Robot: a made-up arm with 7 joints. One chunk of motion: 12 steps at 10 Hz.
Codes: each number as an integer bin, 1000 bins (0 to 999) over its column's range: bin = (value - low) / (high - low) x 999, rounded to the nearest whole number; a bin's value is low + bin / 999 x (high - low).
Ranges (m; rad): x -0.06..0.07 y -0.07..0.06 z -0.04..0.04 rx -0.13..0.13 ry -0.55..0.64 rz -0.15..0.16
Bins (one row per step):
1: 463 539 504 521 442 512
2: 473 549 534 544 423 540
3: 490 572 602 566 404 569
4: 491 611 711 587 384 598
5: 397 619 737 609 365 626
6: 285 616 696 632 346 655
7: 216 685 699 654 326 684
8: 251 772 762 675 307 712
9: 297 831 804 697 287 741
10: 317 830 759 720 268 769
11: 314 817 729 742 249 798
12: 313 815 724 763 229 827
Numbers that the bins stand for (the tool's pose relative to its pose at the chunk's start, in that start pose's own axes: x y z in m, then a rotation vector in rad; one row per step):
1: 0.0003 0.0001 0.0004 0.0056 -0.0235 0.0089
2: 0.0016 0.0014 0.0028 0.0116 -0.0461 0.0176
3: 0.0038 0.0044 0.0082 0.0173 -0.0688 0.0266
4: 0.0039 0.0095 0.0169 0.0228 -0.0926 0.0356
5: -0.0083 0.0106 0.0190 0.0285 -0.1152 0.0443
6: -0.0229 0.0102 0.0157 0.0345 -0.1378 0.0533
7: -0.0319 0.0191 0.0160 0.0402 -0.1617 0.0623
8: -0.0273 0.0305 0.0210 0.0457 -0.1843 0.0709
9: -0.0214 0.0381 0.0244 0.0514 -0.2081 0.0799
10: -0.0187 0.0380 0.0208 0.0574 -0.2308 0.0886
11: -0.0191 0.0363 0.0184 0.0631 -0.2534 0.0976
12: -0.0193 0.0361 0.0180 0.0686 -0.2772 0.1066

